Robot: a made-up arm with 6 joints. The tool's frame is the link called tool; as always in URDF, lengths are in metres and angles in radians. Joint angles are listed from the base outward. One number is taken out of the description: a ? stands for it. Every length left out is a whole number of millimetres.
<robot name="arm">
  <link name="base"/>
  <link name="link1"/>
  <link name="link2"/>
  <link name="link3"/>
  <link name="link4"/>
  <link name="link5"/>
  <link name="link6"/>
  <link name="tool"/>
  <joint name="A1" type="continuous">
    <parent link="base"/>
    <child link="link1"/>
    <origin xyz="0 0 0.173" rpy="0 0 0"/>
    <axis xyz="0 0 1"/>
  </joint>
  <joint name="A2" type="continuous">
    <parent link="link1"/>
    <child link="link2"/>
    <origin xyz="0 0 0" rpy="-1.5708 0 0"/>
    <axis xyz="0 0 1"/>
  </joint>
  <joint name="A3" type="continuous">
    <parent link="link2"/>
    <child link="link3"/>
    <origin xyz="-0.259 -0.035 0" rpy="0 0 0"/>
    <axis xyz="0 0 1"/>
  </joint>
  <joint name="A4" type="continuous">
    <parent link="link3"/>
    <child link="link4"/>
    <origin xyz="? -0.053 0" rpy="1.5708 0 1.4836"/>
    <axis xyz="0 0 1"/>
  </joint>
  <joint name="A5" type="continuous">
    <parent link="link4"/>
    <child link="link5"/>
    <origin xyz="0 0 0" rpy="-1.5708 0 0"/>
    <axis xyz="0 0 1"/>
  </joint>
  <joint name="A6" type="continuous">
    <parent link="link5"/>
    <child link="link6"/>
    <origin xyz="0 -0.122 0" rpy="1.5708 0 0"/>
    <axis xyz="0 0 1"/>
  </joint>
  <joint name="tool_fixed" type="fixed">
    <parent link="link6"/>
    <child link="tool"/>
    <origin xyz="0 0 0" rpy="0 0 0"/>
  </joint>
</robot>
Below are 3 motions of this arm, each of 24 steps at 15 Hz.
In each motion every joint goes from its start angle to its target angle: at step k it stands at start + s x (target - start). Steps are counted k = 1, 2, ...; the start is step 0. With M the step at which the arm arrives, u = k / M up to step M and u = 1 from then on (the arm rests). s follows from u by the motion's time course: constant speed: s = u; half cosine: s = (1 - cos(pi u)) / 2; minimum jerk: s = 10 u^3 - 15 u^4 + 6 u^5.
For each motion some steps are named. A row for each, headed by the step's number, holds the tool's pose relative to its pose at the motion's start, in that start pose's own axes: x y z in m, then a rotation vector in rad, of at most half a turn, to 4 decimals.
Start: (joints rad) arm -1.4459 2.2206 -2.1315 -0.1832 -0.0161 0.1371
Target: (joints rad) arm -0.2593 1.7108 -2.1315 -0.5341 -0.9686 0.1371
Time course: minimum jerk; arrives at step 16
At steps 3, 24:
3: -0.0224 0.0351 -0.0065 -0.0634 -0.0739 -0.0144
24: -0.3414 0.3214 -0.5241 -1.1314 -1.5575 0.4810

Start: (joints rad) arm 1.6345 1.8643 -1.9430 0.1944 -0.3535 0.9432
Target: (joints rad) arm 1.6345 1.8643 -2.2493 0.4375 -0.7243 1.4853
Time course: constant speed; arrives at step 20
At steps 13, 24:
13: -0.0607 0.0910 -0.0016 -0.3823 -0.2125 0.5125
24: -0.0942 0.1344 -0.0158 -0.6187 -0.2769 0.7814

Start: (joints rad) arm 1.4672 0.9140 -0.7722 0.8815 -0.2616 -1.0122
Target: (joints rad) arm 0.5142 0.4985 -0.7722 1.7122 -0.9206 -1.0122
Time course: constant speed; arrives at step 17
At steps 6, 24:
6: -0.0323 -0.1253 -0.0536 0.5856 -0.1865 0.2476
24: -0.0527 -0.2074 -0.2495 1.5553 -0.6601 0.6160

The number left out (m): 0.3
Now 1 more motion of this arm.
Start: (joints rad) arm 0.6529 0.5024 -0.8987 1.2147 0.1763 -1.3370
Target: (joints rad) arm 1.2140 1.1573 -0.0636 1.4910 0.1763 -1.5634
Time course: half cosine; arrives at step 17
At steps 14, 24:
14: 0.3826 0.1746 -0.1540 -0.6821 1.2444 0.1278
24: 0.3954 0.1758 -0.1884 -0.7322 1.3463 0.1026

